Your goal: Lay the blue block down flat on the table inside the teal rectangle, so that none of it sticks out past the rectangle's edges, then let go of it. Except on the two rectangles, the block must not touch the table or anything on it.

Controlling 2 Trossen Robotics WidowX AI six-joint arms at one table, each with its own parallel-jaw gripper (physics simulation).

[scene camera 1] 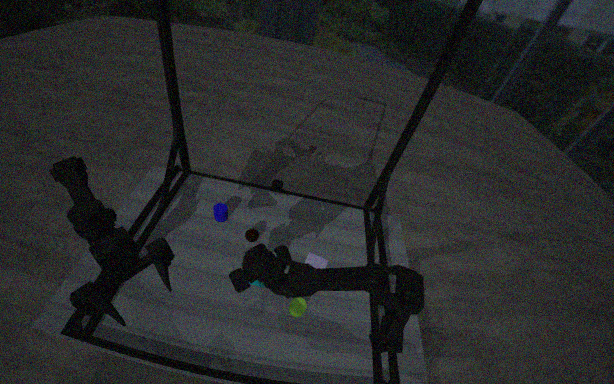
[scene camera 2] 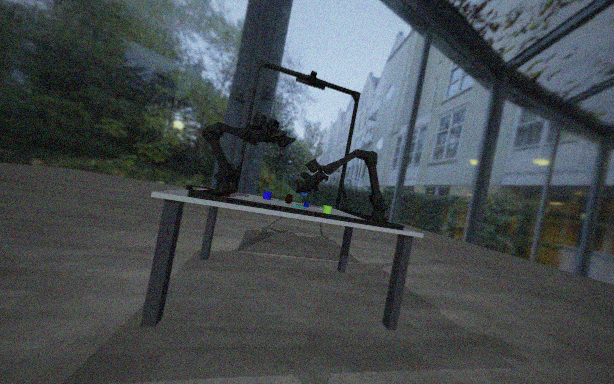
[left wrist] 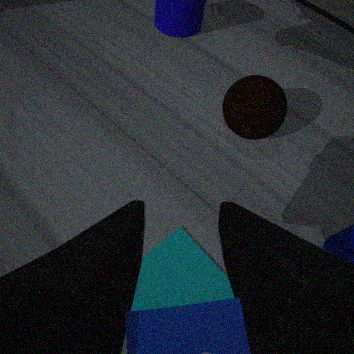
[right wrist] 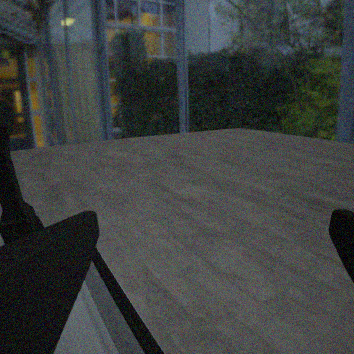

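Seen in the pictures: left gripper, fingertip midpoint: (scene camera 2: 297, 192) (left wrist: 181, 212); right gripper, fingertip midpoint: (scene camera 1: 148, 307) (scene camera 2: 291, 136) (right wrist: 214, 222); left arm's base, origin of the base link: (scene camera 1: 382, 341) (scene camera 2: 377, 219); right arm's base, origin of the base link: (scene camera 2: 221, 191).
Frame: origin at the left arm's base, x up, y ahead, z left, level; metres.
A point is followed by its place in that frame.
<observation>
The blue block (left wrist: 187, 330) {x 0.078, y 0.376, z -0.271 m} (scene camera 2: 304, 194) {x 0.066, y 0.374, z -0.245 m} is between the fingers of my left gripper (left wrist: 181, 212) {x 0.067, y 0.392, z -0.305 m}, which is shut on it. In scene camera 2 the block hangs under the gripper, above the table. The teal rectangle (left wrist: 182, 275) {x -0.018, y 0.379, z -0.301 m} (scene camera 2: 299, 205) {x -0.018, y 0.382, z -0.264 m} shows beyond the block in the left wrist view, partly hidden by block and fingers. In scene camera 1 a small part of the teal rectangle (scene camera 1: 257, 283) {x -0.018, y 0.375, z -0.255 m} shows beneath the left arm, which hides the block. My right gripper (scene camera 1: 148, 307) {x 0.325, y 0.590, z -0.084 m} (right wrist: 214, 222) {x 0.325, y 0.590, z -0.084 m} is open and empty, off to the left in scene camera 1.
A blue cylinder (scene camera 1: 220, 212) {x 0.035, y 0.501, z -0.525 m} (left wrist: 180, 17) {x 0.004, y 0.490, z -0.522 m}, a dark red ball (scene camera 1: 252, 235) {x 0.026, y 0.383, z -0.422 m} (left wrist: 255, 107) {x 0.023, y 0.383, z -0.418 m} and a lime cylinder (scene camera 1: 297, 307) {x 0.025, y 0.261, z -0.147 m} (scene camera 2: 327, 209) {x 0.006, y 0.270, z -0.132 m} are on the table. A small blue cylinder (scene camera 2: 306, 204) {x 0.000, y 0.287, z -0.350 m} (left wrist: 342, 244) {x 0.005, y 0.295, z -0.358 m} stands near the teal rectangle. The lilac rectangle (scene camera 1: 316, 260) {x -0.018, y 0.150, z -0.325 m} lies beside the left arm.
</observation>
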